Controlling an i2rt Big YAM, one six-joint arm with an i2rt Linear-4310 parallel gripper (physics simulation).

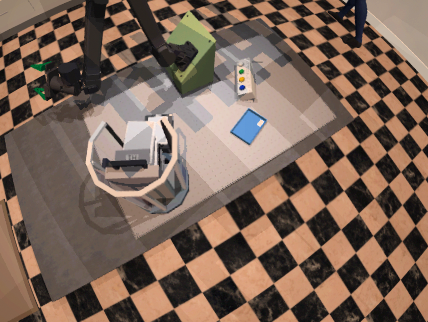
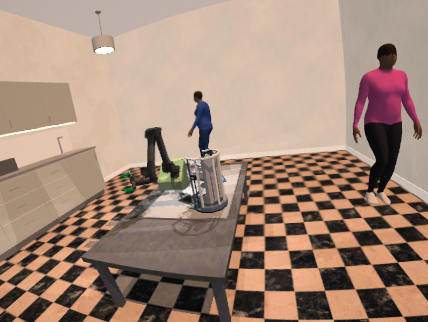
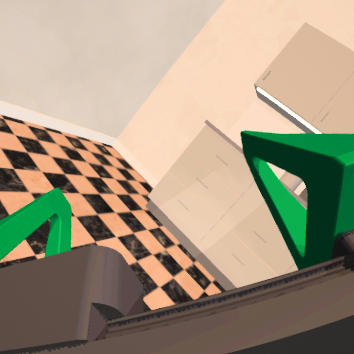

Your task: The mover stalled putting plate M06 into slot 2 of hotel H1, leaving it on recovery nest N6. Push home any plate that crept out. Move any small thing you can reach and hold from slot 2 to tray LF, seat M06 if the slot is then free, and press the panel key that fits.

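Frame: origin at the arm's base, x left, y ahead, z down, level; millimetres.
Where they show: gripper, fingertip midpoint: (image 1: 33, 77) (image 2: 120, 183) (image 3: 149, 170); arm's base, link origin: (image 1: 186, 56) (image 2: 175, 171).
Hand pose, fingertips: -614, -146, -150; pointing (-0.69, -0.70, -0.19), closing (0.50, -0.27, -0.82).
Things, the pixels of their top centre, and the offset from my fingertips, as dx, dy, dz. Level surfaces: height alone.
- hotel H1, top centre: (image 1: 126, 146) (image 2: 201, 151) +227, +555, -113
- blue tray, top centre: (image 1: 249, 125) (image 2: 219, 178) +705, +541, +283
- key panel, top centre: (image 1: 247, 73) +837, +329, +216
- light board, surface height: dz +300
- dark table, surface height: dz +313
My gripper (image 1: 39, 79) (image 2: 128, 182) (image 3: 149, 170) is open and empty, off the left side of the table, well away from the hotel. The hotel H1 (image 1: 132, 172) (image 2: 211, 185) is a pale ring-topped cage with a black handle, standing upright on the light board. Its slots, any plate edges and anything in slot 2 are too small or hidden to tell. Plate M06 and nest N6 cannot be told apart beside it. A blue tray (image 1: 248, 127) (image 2: 224, 179) with a small white label lies right of the hotel. The key panel (image 1: 244, 81) has green, yellow and blue keys.
The green arm mount (image 1: 200, 65) (image 2: 172, 180) stands between the gripper and the panel. The light board (image 1: 210, 170) lies on the dark table (image 1: 47, 240) (image 2: 165, 250). Two people (image 2: 202, 120) (image 2: 386, 100) stand beyond the table.
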